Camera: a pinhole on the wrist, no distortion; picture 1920 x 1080 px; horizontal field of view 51.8 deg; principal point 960.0 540.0 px. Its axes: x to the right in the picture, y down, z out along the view. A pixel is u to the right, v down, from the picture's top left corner.
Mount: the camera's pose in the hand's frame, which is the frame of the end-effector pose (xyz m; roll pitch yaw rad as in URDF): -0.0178 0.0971 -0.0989 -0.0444 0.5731 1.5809
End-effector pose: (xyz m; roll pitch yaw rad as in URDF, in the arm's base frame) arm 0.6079 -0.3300 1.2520 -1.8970 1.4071 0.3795
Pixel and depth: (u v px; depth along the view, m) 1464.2 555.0 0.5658
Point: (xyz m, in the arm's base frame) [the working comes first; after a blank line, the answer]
In the camera's frame: 0.1443 0.0043 0.5658

0.0153 -0.4438 1.2063
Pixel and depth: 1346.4 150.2 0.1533
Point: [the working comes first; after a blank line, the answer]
In the camera's frame: 0.0300 -0.0302 0.1533

0.4445 -0.4514 1.2150
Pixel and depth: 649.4 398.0 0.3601
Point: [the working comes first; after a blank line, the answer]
In the camera's frame: -0.0566 -0.0259 0.3601

0.2711 -0.3093 1.2112
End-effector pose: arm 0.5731 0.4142 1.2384 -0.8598 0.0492 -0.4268
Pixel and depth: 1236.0 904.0 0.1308
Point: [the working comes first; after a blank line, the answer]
In the camera's frame: 0.0183 0.0241 0.1308

0.5721 0.5455 1.1028
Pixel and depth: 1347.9 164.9 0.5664
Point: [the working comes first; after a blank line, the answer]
In the camera's frame: 0.1111 -0.1075 0.5664

0.8561 0.9111 1.0653
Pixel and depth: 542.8 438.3 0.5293
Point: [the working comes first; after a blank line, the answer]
In the camera's frame: -0.1117 -0.0272 0.5293

0.7667 0.8733 1.2845
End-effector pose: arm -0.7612 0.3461 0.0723 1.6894 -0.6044 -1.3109
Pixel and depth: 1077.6 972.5 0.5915
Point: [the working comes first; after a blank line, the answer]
In the camera's frame: 0.0352 0.1294 0.5915

-1.2655 0.5949 0.2969
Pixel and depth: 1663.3 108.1 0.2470
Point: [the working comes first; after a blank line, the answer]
In the camera's frame: 0.0879 -0.0540 0.2470

-0.8950 0.4655 0.3297
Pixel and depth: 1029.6 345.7 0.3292
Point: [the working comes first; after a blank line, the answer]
In the camera's frame: 0.0116 -0.0324 0.3292

-0.9982 0.4398 0.2882
